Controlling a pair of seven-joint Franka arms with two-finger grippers.
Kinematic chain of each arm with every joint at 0, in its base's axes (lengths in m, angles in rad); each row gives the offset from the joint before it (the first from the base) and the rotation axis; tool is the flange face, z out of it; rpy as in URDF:
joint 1: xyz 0 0 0.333 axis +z
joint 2: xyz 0 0 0 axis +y
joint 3: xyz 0 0 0.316 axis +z
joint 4: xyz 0.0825 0 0 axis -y
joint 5: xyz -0.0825 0 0.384 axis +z
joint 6: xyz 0 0 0 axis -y
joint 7: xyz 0.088 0 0 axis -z
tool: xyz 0 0 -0.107 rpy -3.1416 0 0
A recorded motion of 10 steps. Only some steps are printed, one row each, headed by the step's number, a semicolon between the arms.
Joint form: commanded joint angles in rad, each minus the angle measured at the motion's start. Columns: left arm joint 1, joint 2, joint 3, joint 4, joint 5, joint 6, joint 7; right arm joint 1, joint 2, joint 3, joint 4, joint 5, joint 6, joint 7.
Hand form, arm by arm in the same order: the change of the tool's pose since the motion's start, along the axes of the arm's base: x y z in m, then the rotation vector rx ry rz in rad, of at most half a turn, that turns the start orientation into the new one. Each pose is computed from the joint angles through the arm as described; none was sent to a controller.
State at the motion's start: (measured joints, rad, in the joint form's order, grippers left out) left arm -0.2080 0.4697 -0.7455 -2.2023 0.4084 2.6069 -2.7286; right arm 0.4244 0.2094 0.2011 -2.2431 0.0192 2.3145 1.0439
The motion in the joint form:
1: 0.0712 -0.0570 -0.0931 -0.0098 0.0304 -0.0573 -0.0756; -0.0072 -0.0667 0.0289 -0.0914 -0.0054 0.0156 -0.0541
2: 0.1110 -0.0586 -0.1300 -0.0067 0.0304 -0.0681 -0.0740; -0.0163 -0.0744 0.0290 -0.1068 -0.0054 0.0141 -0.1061
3: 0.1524 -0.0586 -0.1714 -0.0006 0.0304 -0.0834 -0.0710; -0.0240 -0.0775 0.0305 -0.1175 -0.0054 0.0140 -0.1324
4: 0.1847 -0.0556 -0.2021 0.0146 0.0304 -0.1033 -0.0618; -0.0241 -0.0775 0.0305 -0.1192 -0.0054 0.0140 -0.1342
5: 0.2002 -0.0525 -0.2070 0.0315 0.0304 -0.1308 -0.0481; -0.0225 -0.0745 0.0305 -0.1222 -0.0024 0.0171 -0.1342
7: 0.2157 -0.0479 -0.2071 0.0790 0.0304 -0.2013 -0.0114; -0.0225 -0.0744 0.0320 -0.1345 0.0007 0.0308 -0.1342
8: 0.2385 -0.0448 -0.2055 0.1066 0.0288 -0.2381 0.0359; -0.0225 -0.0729 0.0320 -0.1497 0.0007 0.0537 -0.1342
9: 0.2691 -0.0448 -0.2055 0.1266 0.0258 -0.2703 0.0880; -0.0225 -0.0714 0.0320 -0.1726 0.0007 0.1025 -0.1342
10: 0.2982 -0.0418 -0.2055 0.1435 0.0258 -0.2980 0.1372; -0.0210 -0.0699 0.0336 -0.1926 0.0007 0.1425 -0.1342
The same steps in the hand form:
1: -0.0072 -0.0013 0.0289 0.0186 -0.0351 0.0325; -0.0286 -0.0068 0.0006 -0.0082 0.0023 0.0816
2: -0.0038 -0.0001 0.0358 0.0118 -0.0337 0.0376; -0.0302 -0.0135 -0.0015 -0.0074 0.0115 0.1246
3: -0.0009 0.0000 0.0438 0.0054 -0.0316 0.0396; -0.0315 -0.0182 -0.0040 -0.0081 0.0190 0.1447
4: 0.0049 -0.0006 0.0522 0.0006 -0.0318 0.0389; -0.0320 -0.0186 -0.0046 -0.0087 0.0205 0.1464
5: 0.0142 0.0022 0.0558 0.0122 -0.0316 0.0407; -0.0333 -0.0184 -0.0069 -0.0082 0.0243 0.1456
7: 0.0333 0.0054 0.0658 0.0432 -0.0353 0.0328; -0.0363 -0.0195 -0.0105 -0.0059 0.0242 0.1444
8: 0.0514 0.0131 0.0718 0.0575 -0.0384 0.0192; -0.0389 -0.0213 -0.0151 -0.0026 0.0189 0.1440
9: 0.0699 0.0246 0.0767 0.0720 -0.0397 0.0056; -0.0415 -0.0232 -0.0205 0.0100 -0.0020 0.1427
10: 0.0864 0.0364 0.0798 0.0850 -0.0387 -0.0095; -0.0451 -0.0239 -0.0253 0.0198 -0.0178 0.1448

